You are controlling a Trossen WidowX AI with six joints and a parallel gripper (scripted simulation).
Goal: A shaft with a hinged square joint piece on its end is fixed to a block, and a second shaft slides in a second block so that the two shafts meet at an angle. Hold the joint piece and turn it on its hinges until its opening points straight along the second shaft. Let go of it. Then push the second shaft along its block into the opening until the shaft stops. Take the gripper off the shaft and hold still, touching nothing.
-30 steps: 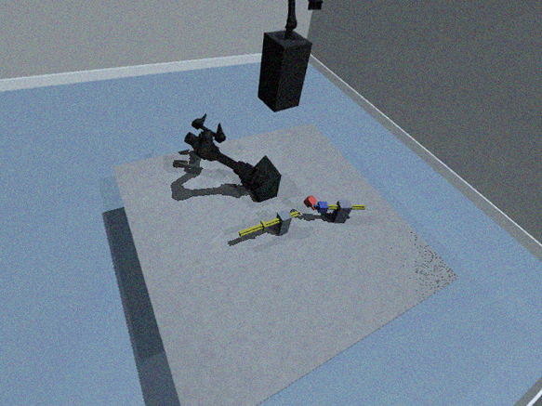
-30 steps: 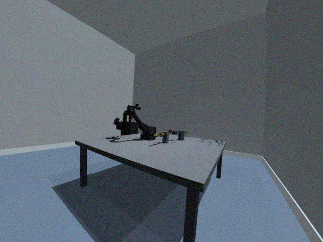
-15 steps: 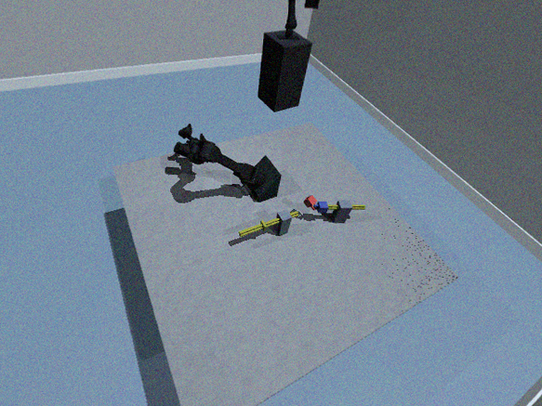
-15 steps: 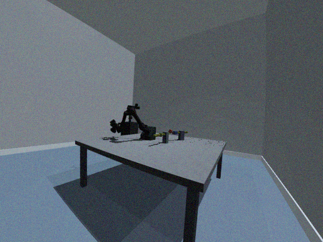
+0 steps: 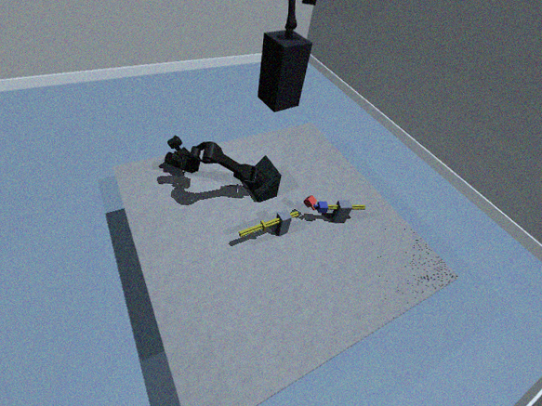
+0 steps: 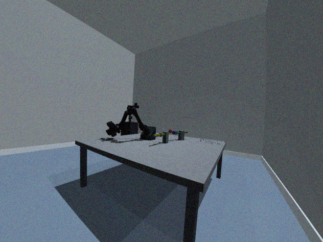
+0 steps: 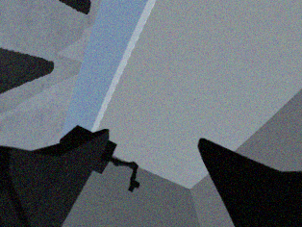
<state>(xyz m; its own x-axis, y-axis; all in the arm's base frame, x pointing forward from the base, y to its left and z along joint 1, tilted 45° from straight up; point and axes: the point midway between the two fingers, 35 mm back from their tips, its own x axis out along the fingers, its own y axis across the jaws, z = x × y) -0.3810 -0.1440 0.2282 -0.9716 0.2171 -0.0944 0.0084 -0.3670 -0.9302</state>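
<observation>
Right now the red square joint piece is 68 cm ahead of my gripper tip and 38 cm to the left of it.
</observation>
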